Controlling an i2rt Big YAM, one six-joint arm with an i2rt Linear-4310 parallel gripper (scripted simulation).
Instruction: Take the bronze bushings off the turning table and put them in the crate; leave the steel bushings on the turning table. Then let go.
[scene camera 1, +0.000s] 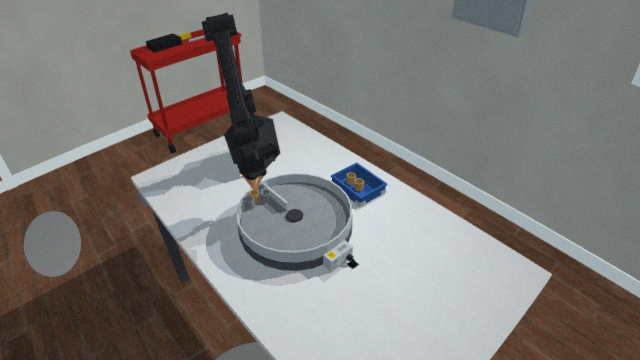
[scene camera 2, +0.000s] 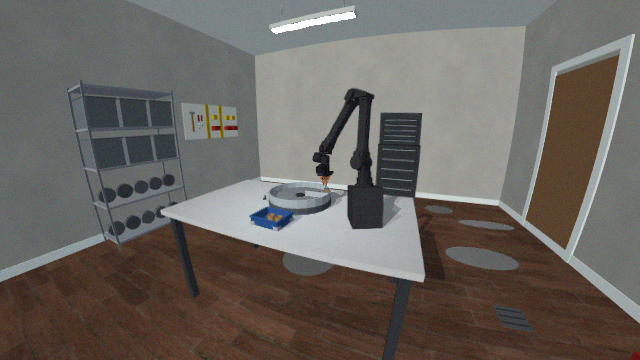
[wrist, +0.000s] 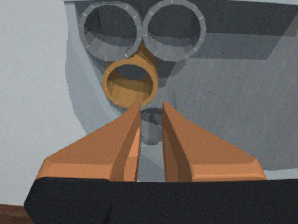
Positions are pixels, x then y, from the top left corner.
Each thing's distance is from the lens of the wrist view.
my gripper (wrist: 151, 111): 0.13 m
bronze bushing (wrist: 123, 92): 0.18 m
steel bushing (wrist: 151, 122): 0.20 m
